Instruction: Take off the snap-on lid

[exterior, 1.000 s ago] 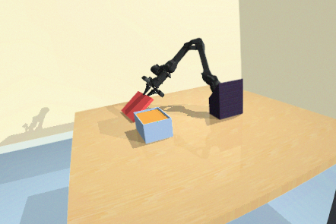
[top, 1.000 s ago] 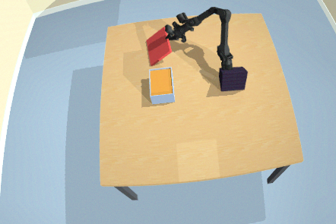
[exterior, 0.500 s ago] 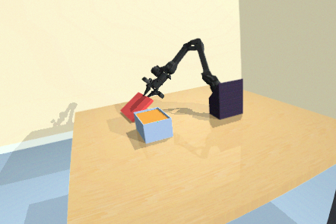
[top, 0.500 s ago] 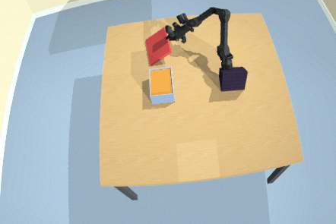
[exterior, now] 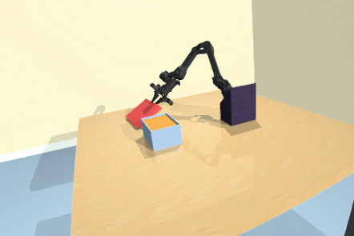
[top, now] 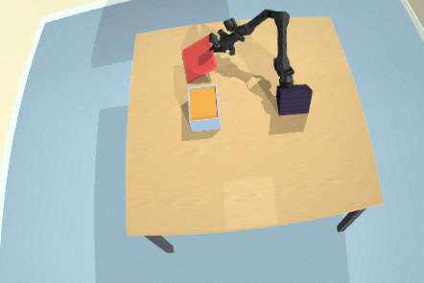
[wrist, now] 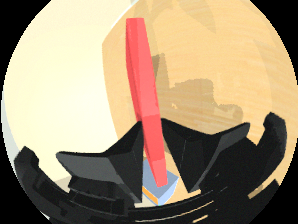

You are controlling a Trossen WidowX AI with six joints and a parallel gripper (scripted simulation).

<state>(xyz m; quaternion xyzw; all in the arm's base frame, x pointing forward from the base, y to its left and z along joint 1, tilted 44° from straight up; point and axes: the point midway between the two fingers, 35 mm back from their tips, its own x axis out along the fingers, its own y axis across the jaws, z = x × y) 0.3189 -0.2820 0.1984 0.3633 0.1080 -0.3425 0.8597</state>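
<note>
My gripper tip is 70 mm short of the lid, 10 mm to the right of it and 40 mm above it. The rest, counted from my gripper tip: blue storage box: 80 mm ahead, 340 mm to the left, 40 mm below.
</note>
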